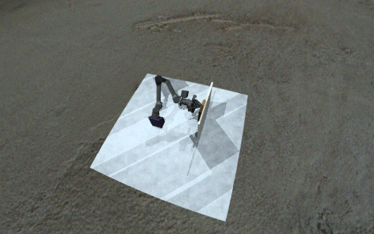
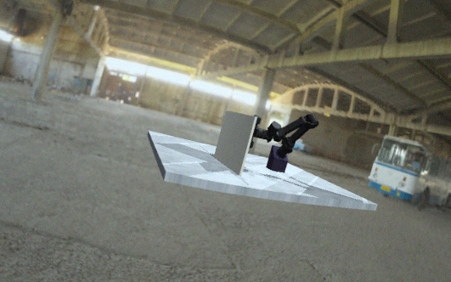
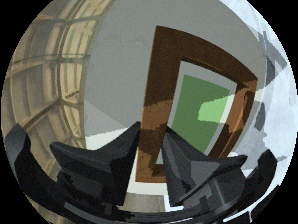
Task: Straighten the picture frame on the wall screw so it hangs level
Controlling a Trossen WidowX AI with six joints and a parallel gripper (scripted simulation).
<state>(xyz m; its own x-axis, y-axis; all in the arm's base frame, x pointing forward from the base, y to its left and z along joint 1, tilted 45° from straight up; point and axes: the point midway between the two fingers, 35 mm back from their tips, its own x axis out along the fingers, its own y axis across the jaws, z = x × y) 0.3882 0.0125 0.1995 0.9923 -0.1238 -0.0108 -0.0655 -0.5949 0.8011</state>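
My gripper tip is 10 mm to the left of the picture frame and 50 mm above it. Also, from my gripper tip: wall panel: 20 mm ahead, 70 mm below.
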